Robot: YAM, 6 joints.
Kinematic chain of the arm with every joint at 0, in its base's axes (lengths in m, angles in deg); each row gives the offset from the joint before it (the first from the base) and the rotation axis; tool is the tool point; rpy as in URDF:
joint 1: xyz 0 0 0.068 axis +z
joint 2: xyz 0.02 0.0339 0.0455 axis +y
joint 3: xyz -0.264 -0.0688 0 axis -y
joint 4: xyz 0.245 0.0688 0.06 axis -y
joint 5: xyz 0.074 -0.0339 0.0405 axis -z
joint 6: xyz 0.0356 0 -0.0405 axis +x
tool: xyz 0 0 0 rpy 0 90 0
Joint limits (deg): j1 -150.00..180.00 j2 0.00..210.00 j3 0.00..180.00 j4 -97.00..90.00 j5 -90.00..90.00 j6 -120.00..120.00
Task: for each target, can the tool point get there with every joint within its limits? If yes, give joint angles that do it. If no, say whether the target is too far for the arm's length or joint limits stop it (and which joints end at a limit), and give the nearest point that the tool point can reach.
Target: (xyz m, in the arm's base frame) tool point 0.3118 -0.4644 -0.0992
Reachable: yes | joints -59.25 181.05 128.83 18.76 -58.88 -72.22
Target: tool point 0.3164 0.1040 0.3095
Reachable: yes | joints 22.32 93.50 84.79 -54.73 42.41 96.64
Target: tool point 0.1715 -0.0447 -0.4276
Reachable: no: joint limits stop it (at a limit: joint 2) | nearest point 0.1804 -0.0470 -0.3750 | short by 0.053 m
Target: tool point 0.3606 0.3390 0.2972
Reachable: yes | joints 46.92 120.61 99.73 13.08 63.36 -6.35
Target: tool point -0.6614 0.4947 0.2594
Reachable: no: too far | nearest point -0.5092 0.3808 0.2250 | short by 0.193 m
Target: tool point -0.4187 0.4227 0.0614
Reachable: yes | joints 135.89 175.80 166.08 -46.39 19.73 96.56
